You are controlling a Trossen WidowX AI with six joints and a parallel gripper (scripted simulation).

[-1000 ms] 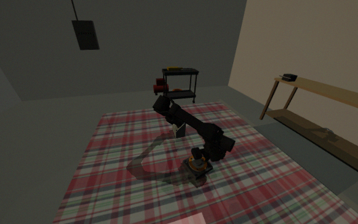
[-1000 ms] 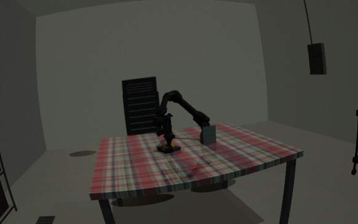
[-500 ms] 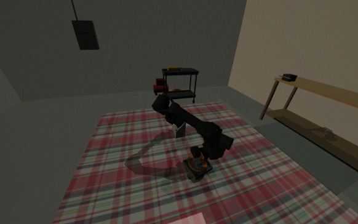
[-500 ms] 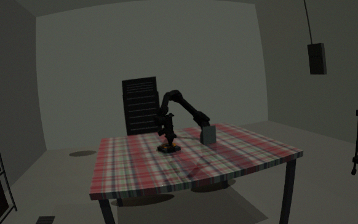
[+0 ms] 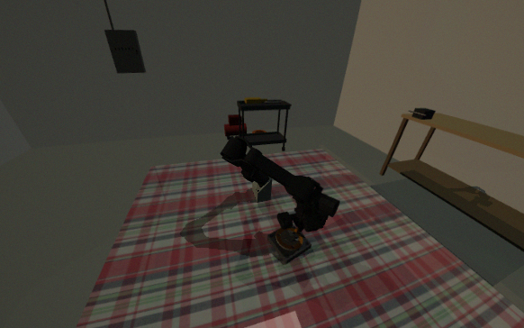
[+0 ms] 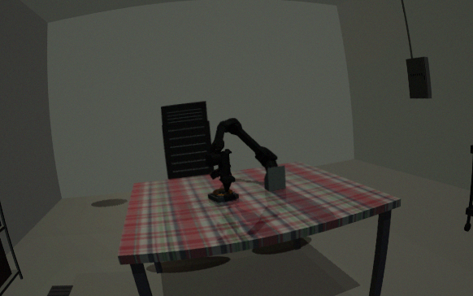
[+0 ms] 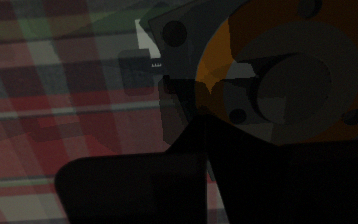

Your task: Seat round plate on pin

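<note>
The base is 50 mm to the right of my gripper tip, 20 mm below it and 10 mm ahead of it.
</note>
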